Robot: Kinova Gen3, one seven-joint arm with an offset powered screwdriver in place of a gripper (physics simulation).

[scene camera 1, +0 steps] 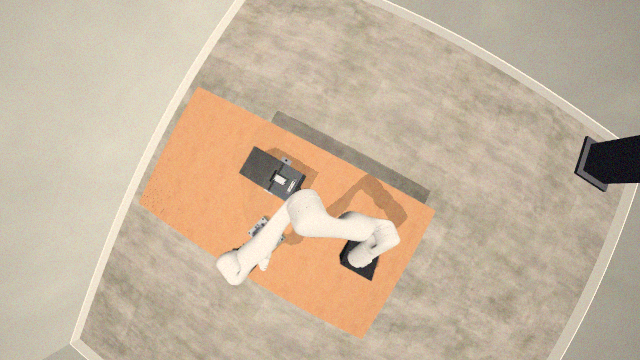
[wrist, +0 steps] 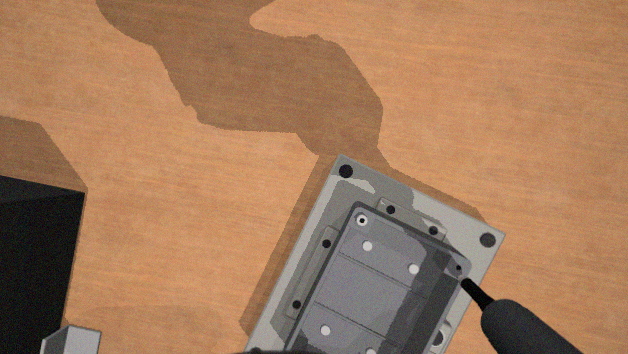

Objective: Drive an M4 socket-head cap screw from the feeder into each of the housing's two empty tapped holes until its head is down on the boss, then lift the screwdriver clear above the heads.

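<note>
In the wrist view the grey housing (wrist: 357,285) lies in its fixture on a light grey plate (wrist: 452,210); its lower part is cut off by the frame. My screwdriver (wrist: 466,283) comes in from the lower right, its black bit tip beside the housing's right upper corner, close to a small dark hole (wrist: 458,268). No bright screw shows at the tip, which is in shade; whether it bears one I cannot tell. The upper corner has a pale ring (wrist: 362,216) with a dark centre. In the scene view the arm hides the screwdriver and part of the plate (scene camera 1: 253,231).
The dark feeder (scene camera 1: 257,162) (wrist: 30,265) stands on the orange table (scene camera 1: 200,150), behind the housing in the scene view and at left in the wrist view. A silver bracket (wrist: 84,341) shows at the lower left. The arm's black base (scene camera 1: 367,270) is at the table's right.
</note>
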